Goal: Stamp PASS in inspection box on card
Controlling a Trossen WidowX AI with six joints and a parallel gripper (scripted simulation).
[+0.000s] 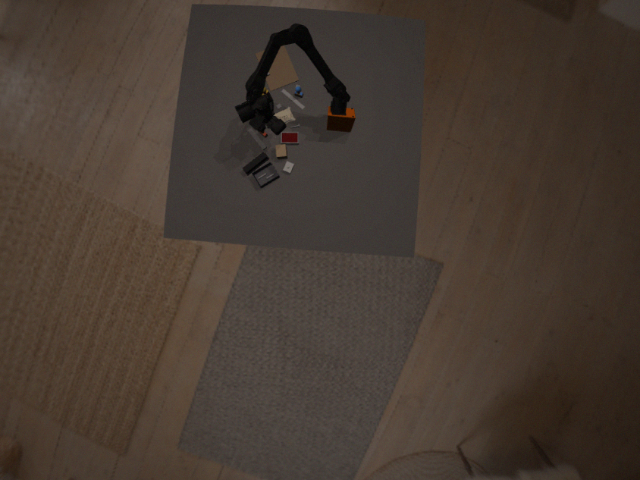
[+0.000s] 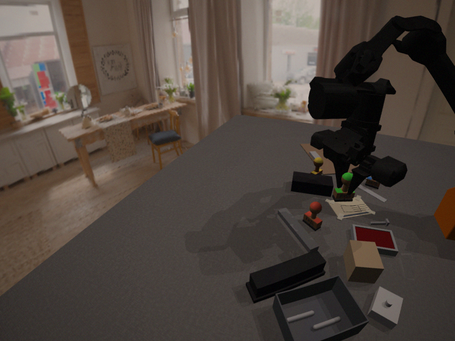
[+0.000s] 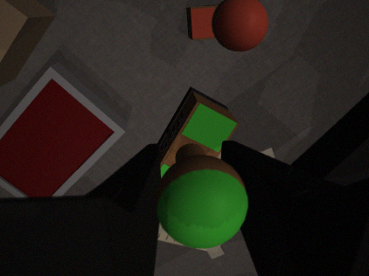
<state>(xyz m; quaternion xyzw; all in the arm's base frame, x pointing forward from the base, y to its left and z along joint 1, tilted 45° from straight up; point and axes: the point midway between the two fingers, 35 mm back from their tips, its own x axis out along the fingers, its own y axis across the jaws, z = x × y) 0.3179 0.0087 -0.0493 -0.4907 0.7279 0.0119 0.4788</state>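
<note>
Now: gripper tip 80 mm above the red-knobbed stamp, 50 mm short of it and 10 mm to the right of it. The rest, counted from my gripper tip: green-knobbed pass stamp right at my gripper tip; red ink pad 90 mm below, 80 mm behind, 40 mm to the left; grey bar 90 mm below, 80 mm ahead, 40 mm to the left.
</note>
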